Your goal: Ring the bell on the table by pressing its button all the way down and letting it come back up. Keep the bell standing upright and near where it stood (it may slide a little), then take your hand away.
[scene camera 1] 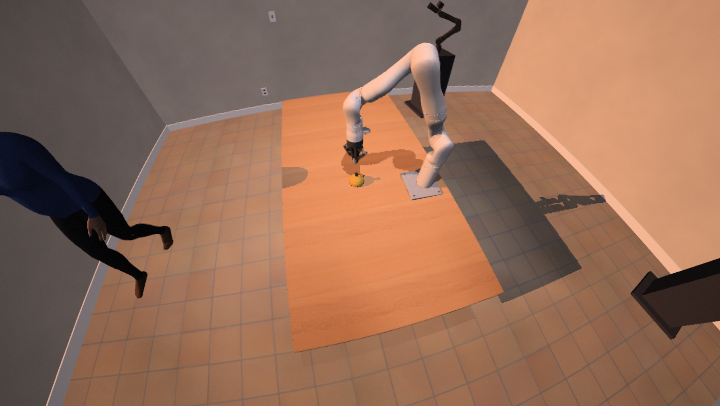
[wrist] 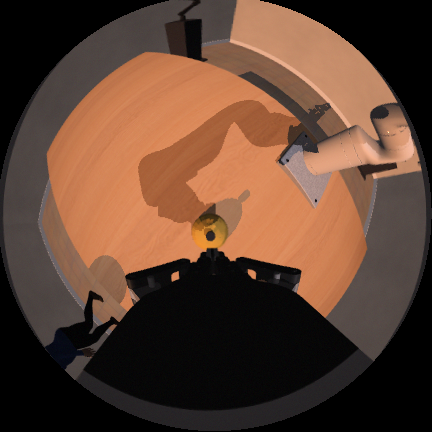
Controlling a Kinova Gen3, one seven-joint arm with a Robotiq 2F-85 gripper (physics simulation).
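Seen in the pictures: gripper, between the fingertips: [scene camera 1: 355, 163] [wrist: 211, 254]; arm's base, origin of its link: [scene camera 1: 424, 181] [wrist: 312, 160].
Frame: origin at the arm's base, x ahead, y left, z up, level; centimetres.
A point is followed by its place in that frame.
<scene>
A yellow, dome-shaped bell [scene camera 1: 356, 181] @(x 35.9, y -12.7, z 1.9 cm) [wrist: 201, 239] @(x 36.7, y -16.1, z 2.4 cm) stands upright on the wooden table [scene camera 1: 352, 252] @(x 52.5, y 23.0, z -1.7 cm) [wrist: 110, 125] @(x 25.2, y -64.0, z -1.6 cm). Its small dark button [scene camera 1: 356, 174] @(x 34.9, y -15.0, z 4.7 cm) [wrist: 210, 235] @(x 34.6, y -15.3, z 5.0 cm) sticks up at the top of the dome and shows uncovered in the wrist view. My gripper [scene camera 1: 355, 161] @(x 35.5, y -14.9, z 13.4 cm) [wrist: 211, 254] @(x 35.5, y -14.9, z 13.4 cm) is shut and empty. It points down above the bell, and in the scene view a gap shows between the fingertips and the button. In the wrist view the fingertips appear just below the bell's lower rim.
The arm's grey base plate [scene camera 1: 416, 190] @(x 7.6, y 3.8, z -0.1 cm) [wrist: 312, 187] @(x 8.2, y 3.4, z -0.1 cm) is fixed on the table to the right of the bell. A person [scene camera 1: 75, 211] [wrist: 72, 340] is at the left, off the table. A black pedestal [scene camera 1: 446, 68] [wrist: 192, 39] with a dark arm stands behind the table.
</scene>
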